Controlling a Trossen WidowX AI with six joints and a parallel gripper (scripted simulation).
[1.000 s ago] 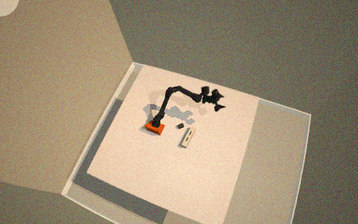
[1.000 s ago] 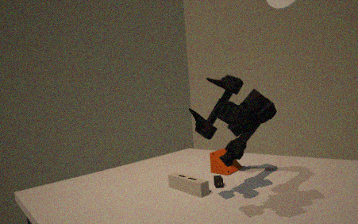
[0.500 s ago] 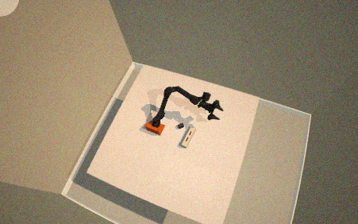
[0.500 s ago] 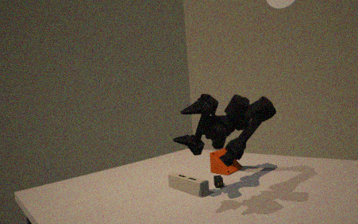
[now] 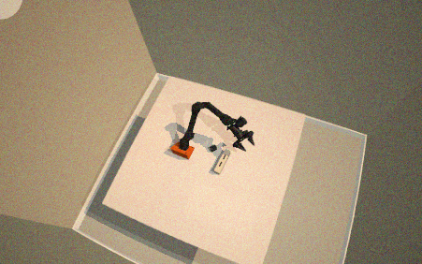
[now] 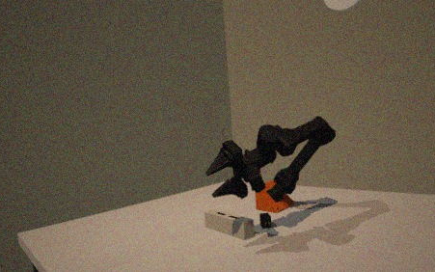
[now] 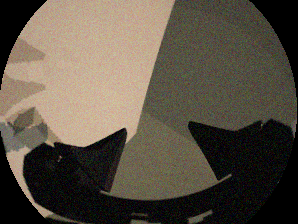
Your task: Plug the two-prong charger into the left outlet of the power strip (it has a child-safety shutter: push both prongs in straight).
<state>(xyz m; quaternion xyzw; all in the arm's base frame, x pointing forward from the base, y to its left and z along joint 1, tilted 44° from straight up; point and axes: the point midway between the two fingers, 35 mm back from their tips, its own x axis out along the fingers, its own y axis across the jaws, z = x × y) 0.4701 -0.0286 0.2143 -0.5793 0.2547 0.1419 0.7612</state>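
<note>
Right now the black two-prong charger is 28 cm behind my gripper tip, 1 cm to the right of it and 18 cm below it.
</note>
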